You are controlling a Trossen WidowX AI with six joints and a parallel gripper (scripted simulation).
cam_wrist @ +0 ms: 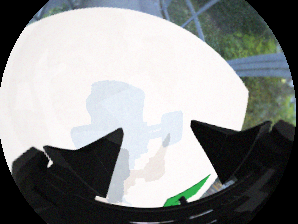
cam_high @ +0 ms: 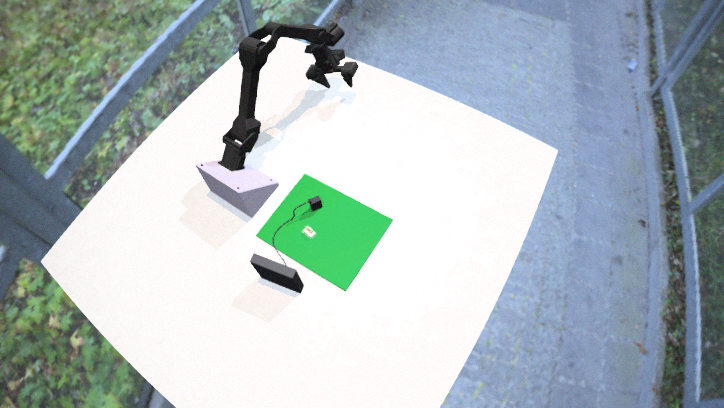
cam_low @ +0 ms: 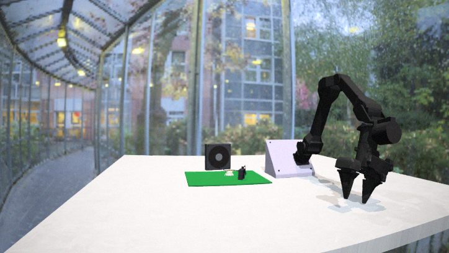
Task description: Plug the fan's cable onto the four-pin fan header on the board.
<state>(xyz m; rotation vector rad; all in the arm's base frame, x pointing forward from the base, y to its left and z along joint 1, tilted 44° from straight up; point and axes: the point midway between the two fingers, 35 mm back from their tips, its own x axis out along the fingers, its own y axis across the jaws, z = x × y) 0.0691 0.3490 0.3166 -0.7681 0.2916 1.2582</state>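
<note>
The black plug is 43 cm to the right of my gripper tip and 20 cm ahead of it. Also, from my gripper tip: black fan (66 cm to the right, 25 cm ahead, 4 cm above); green board (48 cm to the right, 26 cm ahead, 3 cm below).
</note>
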